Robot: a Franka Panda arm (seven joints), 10 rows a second.
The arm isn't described. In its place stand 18 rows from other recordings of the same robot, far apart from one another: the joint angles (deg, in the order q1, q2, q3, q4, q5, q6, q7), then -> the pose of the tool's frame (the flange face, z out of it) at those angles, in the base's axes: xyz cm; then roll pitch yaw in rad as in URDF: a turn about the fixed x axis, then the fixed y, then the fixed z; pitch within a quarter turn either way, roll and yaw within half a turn.
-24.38 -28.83 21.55 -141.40 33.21 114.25 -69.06 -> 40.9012 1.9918 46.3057 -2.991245 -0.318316 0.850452
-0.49 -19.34 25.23 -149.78 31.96 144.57 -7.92 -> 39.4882 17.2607 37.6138 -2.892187 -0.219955 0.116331
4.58 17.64 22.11 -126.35 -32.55 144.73 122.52 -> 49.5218 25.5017 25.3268 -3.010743 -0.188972 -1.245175
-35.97 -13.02 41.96 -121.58 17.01 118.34 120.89 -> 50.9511 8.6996 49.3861 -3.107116 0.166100 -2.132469
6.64 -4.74 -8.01 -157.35 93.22 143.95 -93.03 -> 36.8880 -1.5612 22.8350 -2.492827 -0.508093 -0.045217
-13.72 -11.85 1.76 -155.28 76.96 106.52 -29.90 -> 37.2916 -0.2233 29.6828 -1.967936 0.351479 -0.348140
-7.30 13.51 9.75 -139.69 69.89 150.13 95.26 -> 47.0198 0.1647 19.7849 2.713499 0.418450 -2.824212
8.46 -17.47 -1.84 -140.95 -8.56 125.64 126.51 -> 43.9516 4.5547 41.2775 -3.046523 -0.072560 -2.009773
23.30 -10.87 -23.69 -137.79 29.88 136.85 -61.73 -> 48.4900 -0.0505 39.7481 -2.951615 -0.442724 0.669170
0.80 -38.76 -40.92 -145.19 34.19 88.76 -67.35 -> 28.2942 -17.5419 46.3362 -2.168971 -0.642216 0.216676
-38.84 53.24 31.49 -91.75 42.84 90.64 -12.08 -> 61.5011 -4.3665 16.6907 -1.745556 0.567670 0.179306
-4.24 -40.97 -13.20 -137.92 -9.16 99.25 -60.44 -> 31.9299 -13.0346 54.9718 3.112832 -0.006924 0.827166
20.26 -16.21 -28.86 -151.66 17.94 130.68 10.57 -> 39.6221 -4.3588 31.8289 -2.829731 0.224374 -0.494905
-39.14 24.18 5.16 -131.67 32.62 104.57 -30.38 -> 37.5756 -19.5834 14.2894 -2.289678 0.597563 -0.190414
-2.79 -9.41 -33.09 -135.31 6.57 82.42 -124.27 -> 31.6440 -21.1575 35.3468 -2.533949 -0.574507 1.369229
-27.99 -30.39 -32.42 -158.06 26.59 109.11 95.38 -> 20.2180 -25.0584 34.0731 2.536382 0.547844 -3.023108
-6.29 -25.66 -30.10 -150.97 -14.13 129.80 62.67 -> 32.1629 -23.5242 37.5930 -3.092465 0.001467 -1.533279
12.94 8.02 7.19 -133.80 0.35 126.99 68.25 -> 45.5772 16.8036 25.8127 2.909083 0.114447 -0.856492
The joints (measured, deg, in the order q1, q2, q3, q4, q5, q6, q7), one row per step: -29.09, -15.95, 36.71, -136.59, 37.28, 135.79, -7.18; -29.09, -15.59, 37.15, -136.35, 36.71, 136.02, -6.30; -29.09, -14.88, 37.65, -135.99, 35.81, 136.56, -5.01; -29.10, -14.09, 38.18, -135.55, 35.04, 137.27, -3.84; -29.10, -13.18, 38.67, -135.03, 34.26, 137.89, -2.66; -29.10, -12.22, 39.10, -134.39, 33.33, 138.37, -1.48; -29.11, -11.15, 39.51, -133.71, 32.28, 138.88, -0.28; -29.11, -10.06, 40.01, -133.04, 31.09, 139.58, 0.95; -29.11, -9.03, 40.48, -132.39, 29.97, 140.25, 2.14; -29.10, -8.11, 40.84, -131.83, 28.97, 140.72, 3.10; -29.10, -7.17, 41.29, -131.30, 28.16, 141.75, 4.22; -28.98, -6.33, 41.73, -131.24, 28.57, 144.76, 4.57; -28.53, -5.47, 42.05, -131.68, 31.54, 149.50, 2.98; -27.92, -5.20, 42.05, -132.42, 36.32, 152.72, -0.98; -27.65, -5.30, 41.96, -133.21, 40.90, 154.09, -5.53; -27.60, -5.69, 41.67, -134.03, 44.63, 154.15, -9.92; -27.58, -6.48, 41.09, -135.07, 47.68, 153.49, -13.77; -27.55, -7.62, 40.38, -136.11, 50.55, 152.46, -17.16
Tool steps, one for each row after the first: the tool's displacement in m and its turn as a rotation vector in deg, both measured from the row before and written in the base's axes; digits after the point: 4 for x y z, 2 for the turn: 0.0012, 0.0035, -0.0007, -0.21, 0.19, -0.12; 0.0025, 0.0036, -0.0016, -0.27, 0.21, -0.34; 0.0031, 0.0038, -0.0012, -0.16, 0.00, -0.33; 0.0034, 0.0038, -0.0014, -0.04, 0.09, -0.31; 0.0038, 0.0036, -0.0009, -0.07, 0.11, -0.22; 0.0042, 0.0033, -0.0012, -0.08, 0.11, -0.20; 0.0042, 0.0041, -0.0012, -0.19, -0.05, -0.11; 0.0040, 0.0039, -0.0009, -0.14, -0.09, -0.14; 0.0034, 0.0032, -0.0011, -0.10, 0.00, -0.04; 0.0039, 0.0035, -0.0005, 0.06, -0.42, -0.39; 0.0043, 0.0023, 0.0000, 0.56, -2.00, -0.95; 0.0037, 0.0011, -0.0011, 1.65, -3.29, -1.23; -0.0005, -0.0008, -0.0027, 1.73, -2.51, -0.17; -0.0027, -0.0032, -0.0043, 1.17, -1.37, 0.53; -0.0038, -0.0051, -0.0047, 0.63, -0.62, 0.99; -0.0053, -0.0067, -0.0045, 0.33, -0.18, 0.95; -0.0059, -0.0068, -0.0023, 0.41, -0.17, 0.74
